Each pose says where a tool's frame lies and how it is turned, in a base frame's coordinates. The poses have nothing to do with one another.
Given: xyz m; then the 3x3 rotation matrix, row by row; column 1 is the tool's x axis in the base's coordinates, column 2 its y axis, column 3 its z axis. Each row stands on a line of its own.
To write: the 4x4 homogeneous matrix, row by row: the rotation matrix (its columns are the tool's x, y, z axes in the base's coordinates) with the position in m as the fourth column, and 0 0 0 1 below. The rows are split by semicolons. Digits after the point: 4 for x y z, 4 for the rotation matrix.
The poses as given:
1:
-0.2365 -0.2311 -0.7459
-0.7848 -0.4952 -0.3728
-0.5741 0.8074 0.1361
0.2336 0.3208 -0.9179
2:
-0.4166 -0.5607 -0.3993
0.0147 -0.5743 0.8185
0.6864 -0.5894 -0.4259
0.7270 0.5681 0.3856
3:
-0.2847 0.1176 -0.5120
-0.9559 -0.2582 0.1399
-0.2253 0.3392 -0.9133
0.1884 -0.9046 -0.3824
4:
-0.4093 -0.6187 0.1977
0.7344 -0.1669 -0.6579
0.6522 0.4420 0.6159
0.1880 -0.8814 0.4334
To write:
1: -0.7848 -0.4952 -0.3728 -0.2365; -0.5741 0.8074 0.1361 -0.2311; 0.2336 0.3208 -0.9179 -0.7459; 0 0 0 1
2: 0.0147 -0.5743 0.8185 -0.4166; 0.6864 -0.5894 -0.4259 -0.5607; 0.7270 0.5681 0.3856 -0.3993; 0 0 0 1
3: -0.9559 -0.2582 0.1399 -0.2847; -0.2253 0.3392 -0.9133 0.1176; 0.1884 -0.9046 -0.3824 -0.5120; 0 0 0 1
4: 0.7344 -0.1669 -0.6579 -0.4093; 0.6522 0.4420 0.6159 -0.6187; 0.1880 -0.8814 0.4334 0.1977; 0 0 0 1
